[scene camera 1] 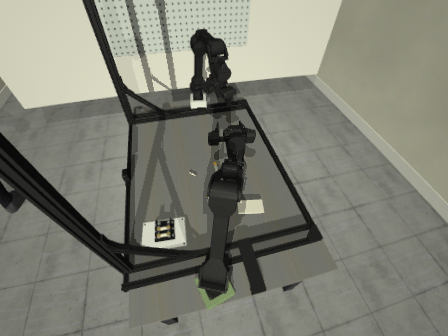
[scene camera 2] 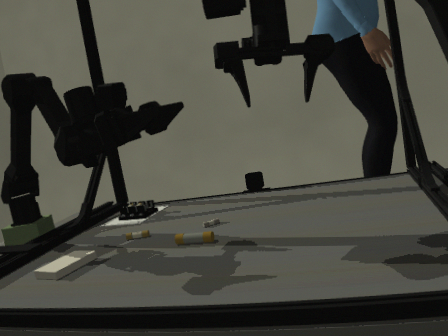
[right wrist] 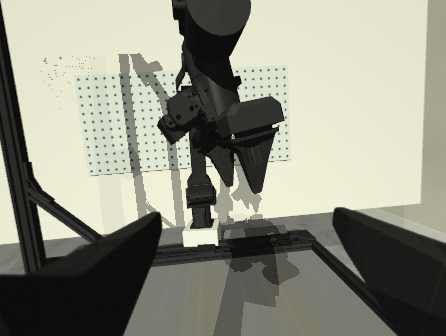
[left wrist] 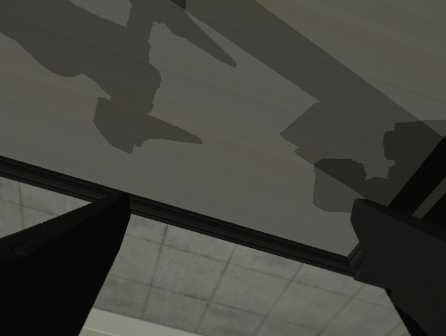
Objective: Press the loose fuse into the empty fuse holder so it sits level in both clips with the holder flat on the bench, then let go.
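Places are measured from the left arm's base along level axes (x ahead, y left, z up), in centimetres.
Pixels of known places: left gripper, fingertip midpoint: [scene camera 1: 223, 101] [scene camera 2: 278, 104] [right wrist: 241, 189] [left wrist: 241, 206]; right gripper, fingertip midpoint: [scene camera 1: 228, 121] [scene camera 2: 171, 106] [right wrist: 246, 217]; left arm's base, origin of the base link: [scene camera 1: 198, 97] [right wrist: 202, 224]; right arm's base, origin of the base link: [scene camera 1: 214, 285] [scene camera 2: 27, 221].
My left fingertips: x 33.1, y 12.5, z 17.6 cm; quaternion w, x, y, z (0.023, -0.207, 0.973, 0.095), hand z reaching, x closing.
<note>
Ahead of a thing's pixels: the offset from my left fingertips to its top centre. "spot": to the spot under its first point.
A black fuse block {dx +53.7, dy -29.1, dz -20.6 cm} [scene camera 1: 164, 230] [scene camera 2: 137, 210] stands on a white plate {spot: dx +57.4, dy -22.9, dz -23.9 cm} [scene camera 1: 179, 241], with gold-ended fuses in some rows; its clips are too small to judge. A large orange-capped fuse {dx +22.6, dy -5.5, dz -22.0 cm} [scene camera 2: 194, 238] and a smaller orange-capped fuse {dx +39.5, dy -9.8, dz -22.7 cm} [scene camera 2: 137, 234] lie on the table. A small silvery piece {dx +24.5, dy -17.1, dz -23.1 cm} [scene camera 1: 193, 173] [scene camera 2: 211, 223], perhaps a fuse, lies beyond them in scene camera 2. I cannot tell which is the loose fuse. My right gripper [scene camera 1: 229, 125] [scene camera 2: 176, 111] [right wrist: 246, 217] is open and empty, raised above the table. My left gripper [scene camera 2: 278, 104] [left wrist: 241, 206] [right wrist: 241, 189] is open and empty, high above it.
A pale flat block {dx +45.0, dy +7.4, dz -22.6 cm} [scene camera 1: 251, 206] [scene camera 2: 65, 265] lies on the table, right of the right arm in scene camera 1. Dark frame rails border the table, with uprights at its corners. The right arm covers part of the table in scene camera 1. A person stands behind in scene camera 2.
</note>
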